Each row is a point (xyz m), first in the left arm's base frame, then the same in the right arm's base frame.
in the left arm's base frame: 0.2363 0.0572 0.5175
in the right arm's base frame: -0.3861 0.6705 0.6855
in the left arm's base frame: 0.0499 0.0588 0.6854
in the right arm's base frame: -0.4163 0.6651 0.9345
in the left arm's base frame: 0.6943 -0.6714 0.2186
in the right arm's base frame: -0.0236 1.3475 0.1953
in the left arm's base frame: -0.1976 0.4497 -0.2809
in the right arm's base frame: 0.1921 -0.1171 0.5274
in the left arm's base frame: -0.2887 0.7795 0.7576
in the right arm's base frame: -0.6711 -0.0467 1.1948
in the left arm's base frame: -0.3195 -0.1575 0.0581
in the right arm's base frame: 0.3190 0.4859 0.8720
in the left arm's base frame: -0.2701 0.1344 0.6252
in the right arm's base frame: -0.2573 0.4638 1.1489
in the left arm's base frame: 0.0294 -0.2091 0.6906
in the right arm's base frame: -0.2737 0.8894 0.9739
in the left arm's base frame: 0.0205 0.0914 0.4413
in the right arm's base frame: -0.2449 0.5360 0.8101
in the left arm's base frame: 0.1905 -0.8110 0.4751
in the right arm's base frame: 0.1085 1.3828 0.7613
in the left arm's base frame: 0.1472 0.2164 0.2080
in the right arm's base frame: -0.2038 0.3874 0.5605
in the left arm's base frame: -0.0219 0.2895 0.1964
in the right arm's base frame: -0.1510 0.2601 0.6833
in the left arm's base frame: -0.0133 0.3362 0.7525
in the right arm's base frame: -0.5748 0.4296 1.0045
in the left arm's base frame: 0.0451 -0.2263 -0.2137
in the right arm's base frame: 0.3713 0.5739 0.4236
